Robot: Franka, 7 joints.
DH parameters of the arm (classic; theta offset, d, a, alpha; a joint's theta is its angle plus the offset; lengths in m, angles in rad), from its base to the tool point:
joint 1: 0 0.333 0 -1.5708
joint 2: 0 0 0 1.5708
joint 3: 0 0.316 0.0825 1.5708
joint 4: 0 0 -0.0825 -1.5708
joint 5: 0 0.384 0 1.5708
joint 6: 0 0 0.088 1.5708
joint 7: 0 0.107 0 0
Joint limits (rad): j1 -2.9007..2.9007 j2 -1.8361..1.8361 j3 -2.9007..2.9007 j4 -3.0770..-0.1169 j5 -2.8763..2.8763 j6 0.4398..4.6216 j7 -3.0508..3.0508
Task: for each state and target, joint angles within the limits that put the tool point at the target. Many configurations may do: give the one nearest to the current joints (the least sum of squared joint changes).
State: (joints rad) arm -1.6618 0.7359 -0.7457 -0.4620 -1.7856 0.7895 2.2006
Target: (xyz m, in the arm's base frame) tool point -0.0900 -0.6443 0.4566
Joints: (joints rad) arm -1.3268 1.0891 -0.5253 -0.8202 -1.5087 0.4398 2.2006
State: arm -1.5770 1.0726 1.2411 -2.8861 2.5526 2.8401 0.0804
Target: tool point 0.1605 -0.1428 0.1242
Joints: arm -1.9729 0.5553 1.0788 -2.7941 2.5160 3.1525 0.0804
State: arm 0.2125 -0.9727 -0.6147 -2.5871 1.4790 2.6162 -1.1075
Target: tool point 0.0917 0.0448 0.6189
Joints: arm 0.4037 -1.8361 -0.2100 -2.9654 1.3862 2.0214 -1.1075
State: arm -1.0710 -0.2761 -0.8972 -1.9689 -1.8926 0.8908 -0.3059
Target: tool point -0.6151 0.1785 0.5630
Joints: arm -1.2141 -0.8410 -1.4948 -1.6083 -1.9968 1.1369 -0.3059
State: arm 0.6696 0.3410 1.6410 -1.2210 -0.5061 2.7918 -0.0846
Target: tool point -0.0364 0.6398 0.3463
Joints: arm 0.5759 0.7043 1.1604 -1.9433 -0.5061 2.5686 -0.0846
